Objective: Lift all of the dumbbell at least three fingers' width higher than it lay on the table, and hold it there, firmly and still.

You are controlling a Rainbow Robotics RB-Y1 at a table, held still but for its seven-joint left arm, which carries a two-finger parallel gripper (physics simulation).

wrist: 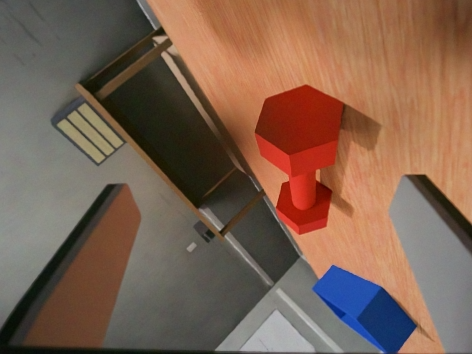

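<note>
The red dumbbell [303, 188] stands upright on the wooden table [240, 65], right of the middle of the wrist view. One hexagonal head faces the camera, and the thinner handle leads to the other head, which rests on the table. Its shadow falls to the right. My gripper [265, 195] is open, with its two fingers wide apart at the left and right of the view. The dumbbell shows between and beyond the fingertips, with no finger touching it.
A blue block-like object [367, 307] is at the lower right, near the table edge and the right finger. Beyond the table edge, a brown-framed piece of furniture [150, 162] and a grey wall show at the left.
</note>
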